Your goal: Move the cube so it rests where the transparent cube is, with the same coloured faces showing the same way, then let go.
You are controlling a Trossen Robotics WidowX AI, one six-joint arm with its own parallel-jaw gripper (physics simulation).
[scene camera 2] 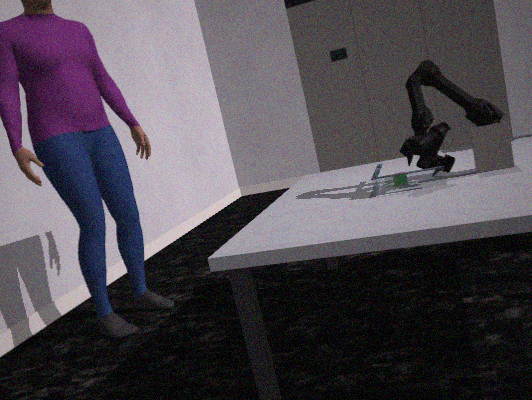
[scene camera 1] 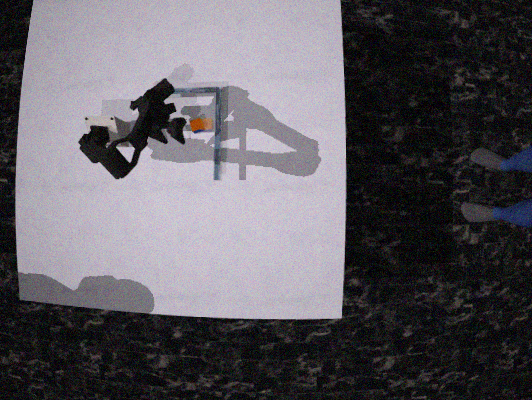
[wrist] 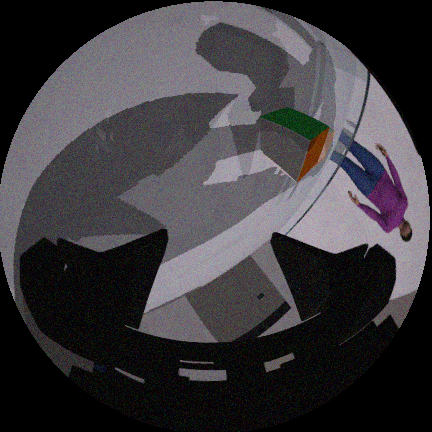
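Pixels of known places: gripper, fingertip midpoint: (scene camera 1: pixel 175 143) (wrist: pixel 221 236); arm's base, origin of the base link: (scene camera 2: pixel 493 137) (scene camera 1: pixel 100 133).
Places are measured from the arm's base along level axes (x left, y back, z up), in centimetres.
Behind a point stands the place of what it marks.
The cube (scene camera 1: pixel 198 125) @(y -33.5, x 6.3, z -6.5 cm) (scene camera 2: pixel 401 179) (wrist: pixel 296 123) @(y -31.1, x 8.1, z -8.1 cm) rests on the table. Its orange top shows in scene view 1 with a thin blue edge, and its green side faces scene camera 2. The wrist view shows green, grey and orange faces. The transparent cube (scene camera 1: pixel 209 124) @(y -37.3, x 7.0, z -6.5 cm) shows as a pale orange patch right beside the cube, overlapping it in scene view 1; its other faces are hard to make out. My gripper (scene camera 1: pixel 175 141) @(y -25.8, x -0.4, z -7.7 cm) (scene camera 2: pixel 422 169) @(y -25.8, x -0.4, z -7.7 cm) (wrist: pixel 221 236) @(y -25.8, x -0.4, z -7.7 cm) is open and empty, low over the table, to the left of the cube in scene view 1 and apart from it.
A thin blue-grey angled bar (scene camera 1: pixel 218 142) @(y -41.5, x 0.9, z -4.5 cm) (scene camera 2: pixel 377 171) @(y -40.4, x 6.0, z -4.5 cm) runs behind and beyond the cubes, casting a shadow. The arm's shadow crosses the white table (scene camera 1: pixel 200 240) @(y -38.1, x -33.0, z -10.5 cm) (scene camera 2: pixel 310 225) @(y -54.1, x 50.2, z -10.5 cm). A person (scene camera 2: pixel 70 90) (wrist: pixel 392 200) in a purple top stands off the table's edge.
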